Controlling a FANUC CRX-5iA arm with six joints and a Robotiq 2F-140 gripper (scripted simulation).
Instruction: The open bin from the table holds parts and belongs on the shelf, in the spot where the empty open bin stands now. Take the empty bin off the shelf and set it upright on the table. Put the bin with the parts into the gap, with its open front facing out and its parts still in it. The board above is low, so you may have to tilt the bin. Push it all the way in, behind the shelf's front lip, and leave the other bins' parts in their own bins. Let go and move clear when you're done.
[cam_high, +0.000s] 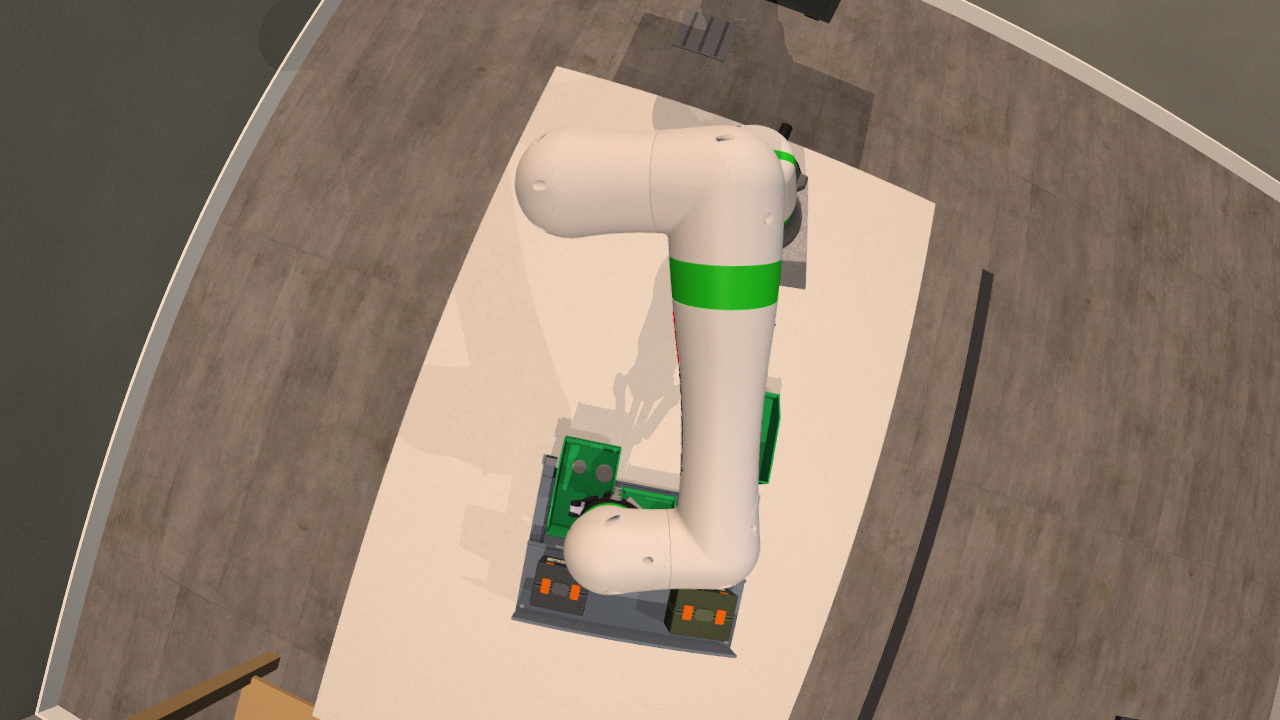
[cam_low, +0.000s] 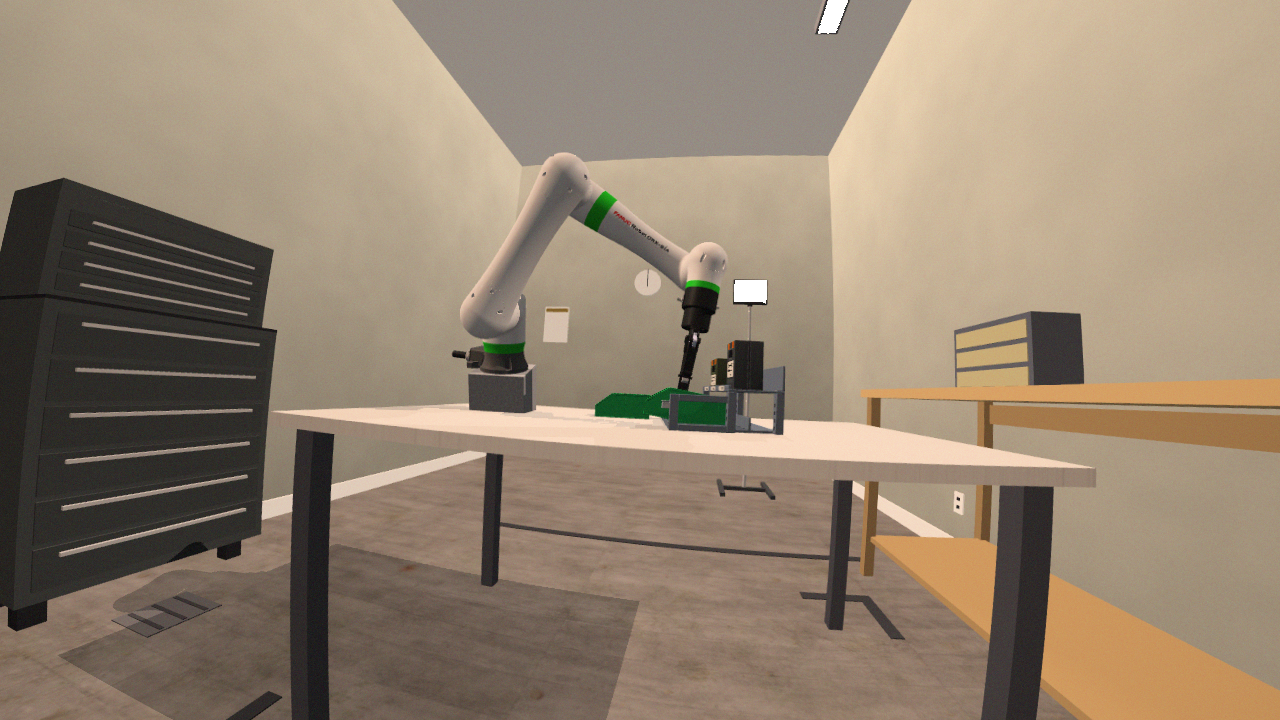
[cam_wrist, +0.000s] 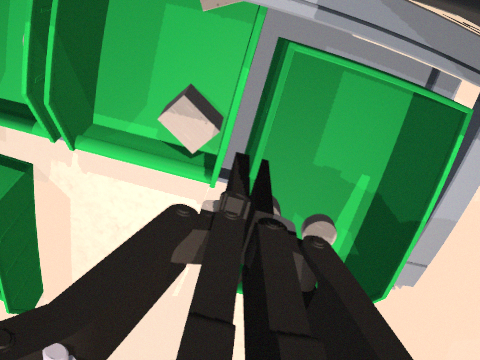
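My hand is 7 cm above the grey cube, 4 cm to the right of it and 1 cm past it. Round my hand: grey shelf 8 cm to the left, 7 cm ahead, 3 cm below.
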